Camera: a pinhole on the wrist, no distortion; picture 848 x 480 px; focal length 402.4 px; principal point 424.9 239.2 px. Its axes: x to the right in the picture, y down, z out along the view. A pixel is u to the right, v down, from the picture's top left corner.
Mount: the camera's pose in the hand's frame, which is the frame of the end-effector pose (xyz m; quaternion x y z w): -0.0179 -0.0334 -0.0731 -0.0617 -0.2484 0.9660 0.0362
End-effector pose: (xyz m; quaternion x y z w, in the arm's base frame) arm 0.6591 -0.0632 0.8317 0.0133 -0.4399 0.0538 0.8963
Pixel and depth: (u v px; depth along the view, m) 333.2 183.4 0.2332
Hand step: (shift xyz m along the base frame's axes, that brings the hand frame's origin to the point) -0.1030 -0.1310 0.0982
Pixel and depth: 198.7 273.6 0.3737
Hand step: -0.0910 -0.2652 0.2724
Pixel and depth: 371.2 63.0 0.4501
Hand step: -0.3291 -0.1116 0.2491
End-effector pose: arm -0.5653 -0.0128 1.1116 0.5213 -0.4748 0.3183 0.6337
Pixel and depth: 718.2 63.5 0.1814
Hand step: -0.0553 -0.0993 -0.1719
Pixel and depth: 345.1 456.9 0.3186
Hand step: 0.2709 -0.2082 -0.1273
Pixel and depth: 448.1 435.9 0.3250
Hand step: 0.2264 -0.2001 -0.1972
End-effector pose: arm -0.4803 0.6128 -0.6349 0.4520 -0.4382 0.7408 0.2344
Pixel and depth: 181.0 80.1 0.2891
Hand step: 0.1245 -0.1774 0.1962
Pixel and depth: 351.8 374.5 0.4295
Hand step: 0.3894 -0.0166 0.2073
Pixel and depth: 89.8 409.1 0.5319
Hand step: 0.3797 -0.0298 0.5944
